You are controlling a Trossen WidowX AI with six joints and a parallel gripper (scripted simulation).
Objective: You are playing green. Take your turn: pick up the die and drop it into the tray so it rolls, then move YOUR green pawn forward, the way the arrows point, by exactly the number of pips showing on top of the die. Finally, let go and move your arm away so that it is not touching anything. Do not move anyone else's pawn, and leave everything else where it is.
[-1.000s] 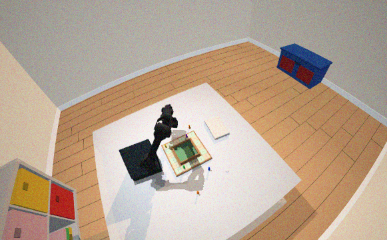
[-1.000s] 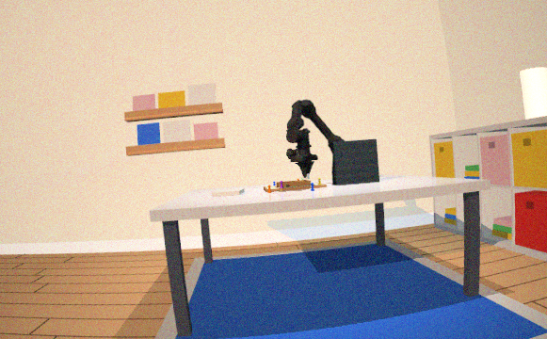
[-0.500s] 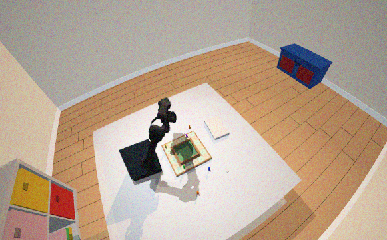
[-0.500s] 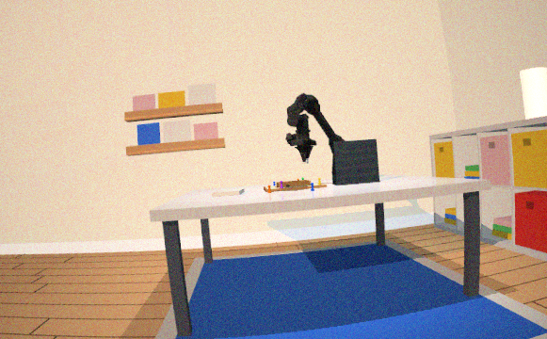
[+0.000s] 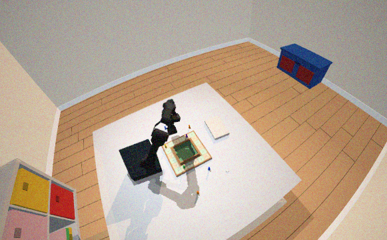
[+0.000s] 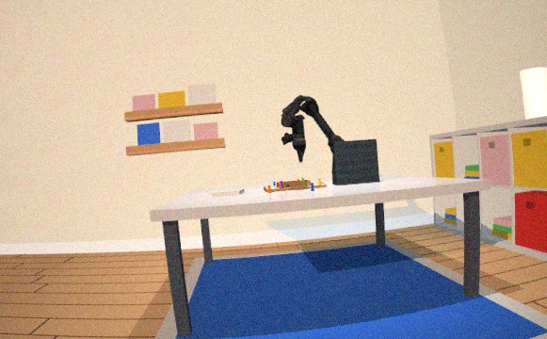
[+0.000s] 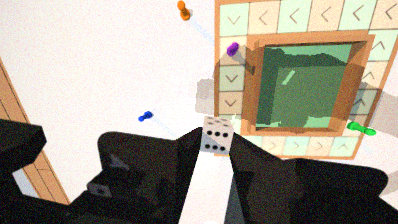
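The green pawn lies 26 cm to the right of my gripper tip, 10 cm below it and 4 cm behind it. From my gripper tip the other things lie so: yellow pawn: 10 cm below, 9 cm behind, 3 cm to the right; white die: right at my gripper tip; purple pawn: 10 cm below, 9 cm ahead, 3 cm to the right.
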